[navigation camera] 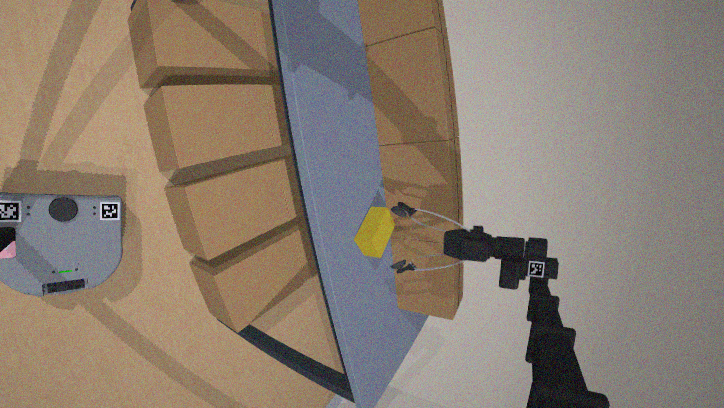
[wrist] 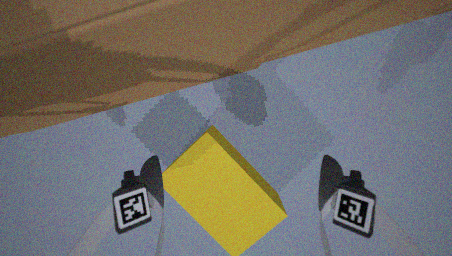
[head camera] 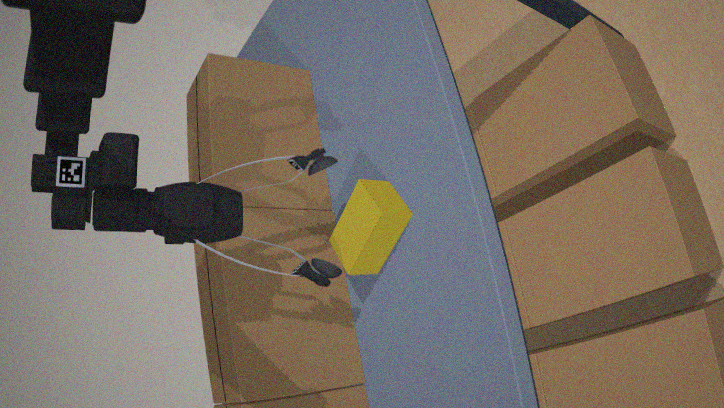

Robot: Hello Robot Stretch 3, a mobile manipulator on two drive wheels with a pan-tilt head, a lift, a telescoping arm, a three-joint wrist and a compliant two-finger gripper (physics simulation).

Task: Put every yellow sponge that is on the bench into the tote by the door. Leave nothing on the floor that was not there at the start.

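Where they show: gripper, fingertip midpoint: (navigation camera: 391, 237) (head camera: 337, 217); robot's base, origin of the base link: (navigation camera: 64, 208).
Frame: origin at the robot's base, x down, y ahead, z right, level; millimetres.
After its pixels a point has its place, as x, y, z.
A yellow sponge (head camera: 369, 228) @(-959, -8, 515) (navigation camera: 374, 232) @(-957, -6, 508) (wrist: 225, 195) lies on the blue-grey bench (head camera: 430, 329) @(-914, 107, 459) (navigation camera: 324, 126) @(-914, 199, 379) (wrist: 60, 200), turned at an angle, near the edge of the brown cabinets. My gripper (head camera: 328, 216) @(-966, -23, 573) (navigation camera: 402, 237) @(-966, -23, 573) (wrist: 239, 173) @(-966, -23, 573) is open, with nothing held. In the head and navigation views its fingertips stand beside the sponge on the cabinet side. In the wrist view the sponge shows between the fingers, nearer the left one; its lower corner is cut off by the frame. I cannot tell how high the fingertips are above the bench. The tote does not show in these views.
Brown wooden cabinets (head camera: 253, 349) (navigation camera: 415, 91) (wrist: 125, 30) run along the wall side of the bench, below my wrist in the head view. Brown drawer fronts (head camera: 562, 81) (navigation camera: 227, 121) line the other side. My grey base (navigation camera: 65, 243) @(-160, -102, 4) stands on the wooden floor (navigation camera: 126, 375) @(0, -704, 158).
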